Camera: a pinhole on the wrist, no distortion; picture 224 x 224 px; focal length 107.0 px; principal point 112.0 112.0 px. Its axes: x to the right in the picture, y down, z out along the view. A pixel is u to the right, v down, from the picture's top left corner.
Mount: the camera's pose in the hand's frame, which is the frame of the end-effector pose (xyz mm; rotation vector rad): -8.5 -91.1 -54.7 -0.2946 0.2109 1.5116
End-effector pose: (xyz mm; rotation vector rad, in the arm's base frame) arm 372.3 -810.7 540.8 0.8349 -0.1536 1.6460
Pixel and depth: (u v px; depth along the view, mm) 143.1 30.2 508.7
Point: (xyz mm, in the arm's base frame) 361.6 -783.1 1118.1
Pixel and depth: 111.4 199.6 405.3
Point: 469.7 -1275.5 571.8
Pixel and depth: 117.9 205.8 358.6
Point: 442.8 -1233.9 549.1
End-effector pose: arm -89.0 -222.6 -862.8 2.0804 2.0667 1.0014
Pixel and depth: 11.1 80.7 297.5
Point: -178.9 -18.8 -1217.9
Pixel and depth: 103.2 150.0 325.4
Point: 35.0 -246.4 -1124.9
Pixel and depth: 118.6 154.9 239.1
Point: -1.0 -261.9 -1035.4
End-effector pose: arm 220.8 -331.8 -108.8 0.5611 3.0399 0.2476
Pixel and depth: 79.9 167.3 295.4
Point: 378.0 -429.0 -359.8
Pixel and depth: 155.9 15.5 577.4
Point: -107.2 189.0 -506.9
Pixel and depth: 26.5 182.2 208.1
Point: 323.3 -525.7 -320.4
